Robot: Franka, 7 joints.
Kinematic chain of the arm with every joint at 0, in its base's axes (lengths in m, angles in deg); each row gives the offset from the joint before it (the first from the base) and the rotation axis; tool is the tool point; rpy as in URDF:
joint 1: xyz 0 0 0.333 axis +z
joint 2: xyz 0 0 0 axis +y
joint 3: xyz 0 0 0.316 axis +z
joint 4: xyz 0.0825 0 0 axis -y
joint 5: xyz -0.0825 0 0.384 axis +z
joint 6: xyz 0 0 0 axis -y
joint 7: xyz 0.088 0 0 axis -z
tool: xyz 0 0 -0.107 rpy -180 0 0
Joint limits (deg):
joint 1: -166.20..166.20
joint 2: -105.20..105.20
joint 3: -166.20..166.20
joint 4: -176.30..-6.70
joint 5: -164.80..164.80
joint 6: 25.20..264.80
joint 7: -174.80..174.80
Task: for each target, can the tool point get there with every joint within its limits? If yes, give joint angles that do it. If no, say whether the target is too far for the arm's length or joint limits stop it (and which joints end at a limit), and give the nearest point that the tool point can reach.
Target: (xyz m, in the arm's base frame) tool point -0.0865 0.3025 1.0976
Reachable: yes | joints -112.61 -22.81 -97.08 -24.24 103.18 96.81 -95.85
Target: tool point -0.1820 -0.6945 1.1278
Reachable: no: too far | nearest point -0.1458 -0.5563 0.9696 | short by 0.213 m
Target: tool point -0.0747 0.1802 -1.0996
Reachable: no: too far | nearest point -0.0944 0.2277 -0.3595 | short by 0.742 m
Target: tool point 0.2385 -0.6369 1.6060
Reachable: no: too far | nearest point 0.1418 -0.3786 1.0897 | short by 0.585 m
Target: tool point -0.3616 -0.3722 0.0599
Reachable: yes | joints -117.49 44.43 -18.62 -112.22 33.07 114.54 100.38
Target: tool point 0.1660 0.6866 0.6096
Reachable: yes | joints -102.25 -52.87 136.12 -27.77 -72.19 222.97 76.08
